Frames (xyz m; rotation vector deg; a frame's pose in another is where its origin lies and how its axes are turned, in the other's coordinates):
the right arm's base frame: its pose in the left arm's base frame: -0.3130 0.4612 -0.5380 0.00 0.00 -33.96
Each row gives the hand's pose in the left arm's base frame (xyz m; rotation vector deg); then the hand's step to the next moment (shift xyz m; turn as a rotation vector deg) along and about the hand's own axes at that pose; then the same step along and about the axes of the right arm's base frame.
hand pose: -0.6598 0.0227 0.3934 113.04 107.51 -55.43
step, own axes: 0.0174 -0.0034 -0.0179 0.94 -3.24 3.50
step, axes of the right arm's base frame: -0.0131 0.0212 0.0036 -2.94 -3.07 -2.36
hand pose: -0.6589 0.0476 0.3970 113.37 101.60 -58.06
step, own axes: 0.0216 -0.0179 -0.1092 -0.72 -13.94 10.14
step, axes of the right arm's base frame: -0.0369 0.0829 0.0670 -11.16 -12.69 -3.48
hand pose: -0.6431 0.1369 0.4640 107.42 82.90 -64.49
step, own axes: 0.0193 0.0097 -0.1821 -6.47 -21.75 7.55
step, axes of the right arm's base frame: -0.0309 0.1630 0.0782 -17.86 -15.53 3.43
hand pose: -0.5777 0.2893 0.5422 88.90 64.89 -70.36
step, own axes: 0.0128 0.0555 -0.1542 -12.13 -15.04 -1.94
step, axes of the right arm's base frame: -0.0011 0.1634 0.0181 -14.91 -5.57 11.13
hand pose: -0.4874 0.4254 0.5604 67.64 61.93 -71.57
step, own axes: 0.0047 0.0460 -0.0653 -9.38 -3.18 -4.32
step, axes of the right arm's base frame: 0.0053 0.0793 -0.0092 -5.85 2.55 8.72
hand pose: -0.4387 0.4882 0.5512 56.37 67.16 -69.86
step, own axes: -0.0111 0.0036 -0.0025 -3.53 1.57 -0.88
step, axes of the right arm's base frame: 0.0004 0.0059 0.0104 0.38 2.21 3.27
